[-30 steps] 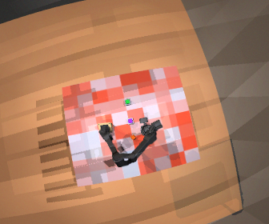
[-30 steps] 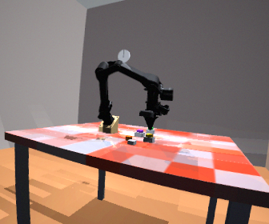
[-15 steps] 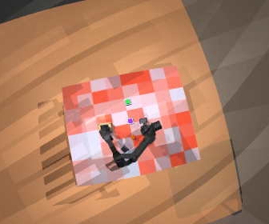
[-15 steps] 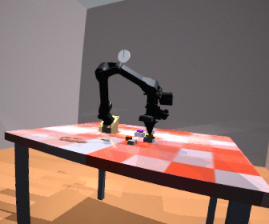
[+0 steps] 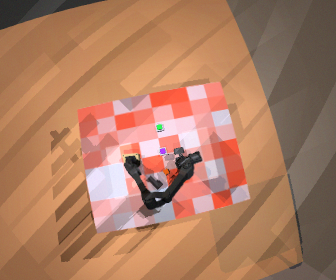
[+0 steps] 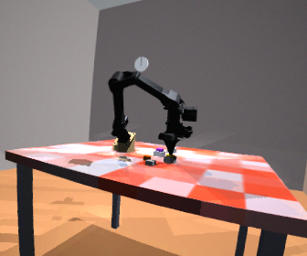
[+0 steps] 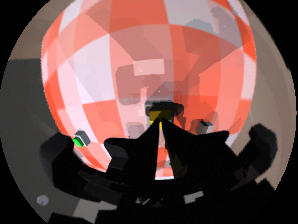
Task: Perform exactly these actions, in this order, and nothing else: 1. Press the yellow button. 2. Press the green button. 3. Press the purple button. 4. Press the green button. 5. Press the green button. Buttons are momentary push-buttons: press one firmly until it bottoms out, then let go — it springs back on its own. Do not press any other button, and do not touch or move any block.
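Now: gripper tip 10 mm above the yellow button. Round my gripper tip: white block 120 mm to the right, 40 mm behind, 20 mm below; then orange block 100 mm behind, 40 mm to the right, 20 mm below; then purple button 100 mm behind, 90 mm to the left.
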